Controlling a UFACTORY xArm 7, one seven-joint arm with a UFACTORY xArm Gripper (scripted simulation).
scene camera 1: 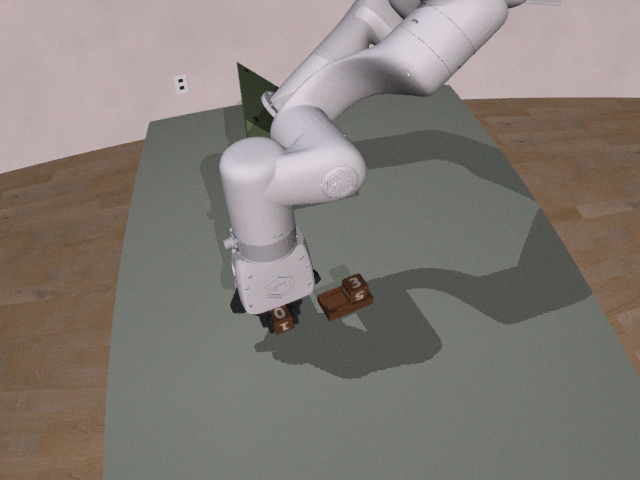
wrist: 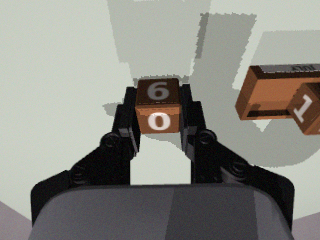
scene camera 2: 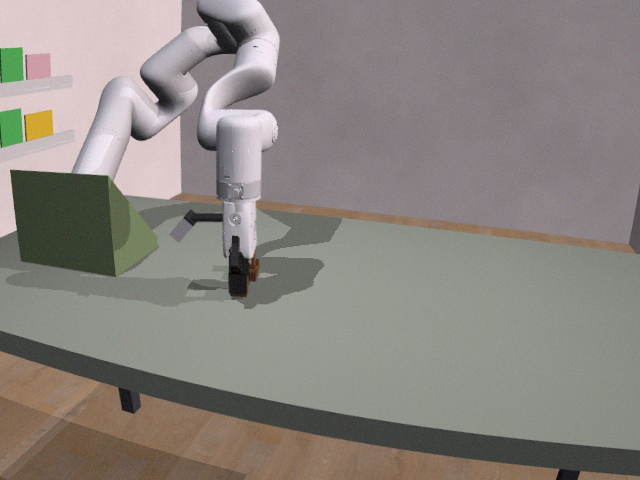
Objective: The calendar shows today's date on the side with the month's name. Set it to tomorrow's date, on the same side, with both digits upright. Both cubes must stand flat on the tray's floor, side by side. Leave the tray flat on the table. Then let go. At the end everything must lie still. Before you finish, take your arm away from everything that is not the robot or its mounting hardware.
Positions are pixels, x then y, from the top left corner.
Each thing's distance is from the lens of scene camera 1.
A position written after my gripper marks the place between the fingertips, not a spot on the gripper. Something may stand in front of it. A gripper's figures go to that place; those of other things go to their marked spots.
my gripper [scene camera 1: 281, 321]: 73 cm
tray [scene camera 1: 334, 304]: 75 cm
